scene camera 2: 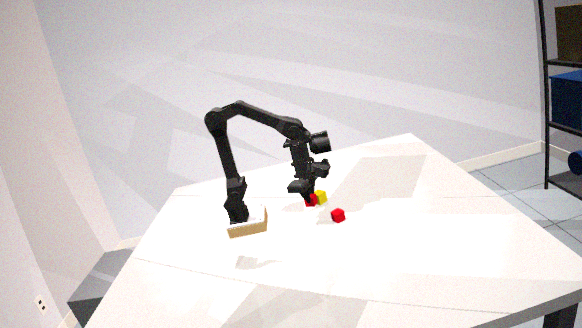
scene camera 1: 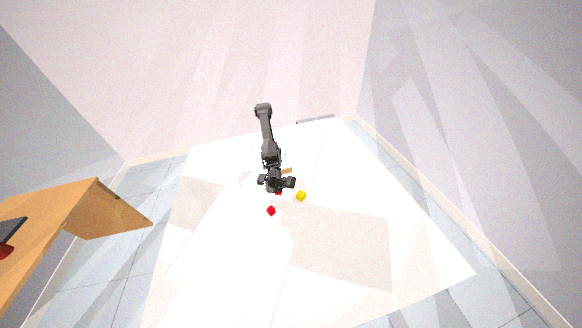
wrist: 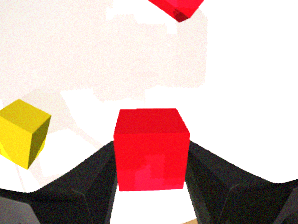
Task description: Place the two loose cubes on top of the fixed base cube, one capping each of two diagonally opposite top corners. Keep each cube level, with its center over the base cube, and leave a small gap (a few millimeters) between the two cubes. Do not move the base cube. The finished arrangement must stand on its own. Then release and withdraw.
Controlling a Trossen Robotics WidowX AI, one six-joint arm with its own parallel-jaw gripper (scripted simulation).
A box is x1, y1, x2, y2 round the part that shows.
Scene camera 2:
gripper: [287, 156, 330, 202]
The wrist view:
gripper: [0, 140, 297, 223]
red cube: [113, 108, 191, 191], held by the gripper
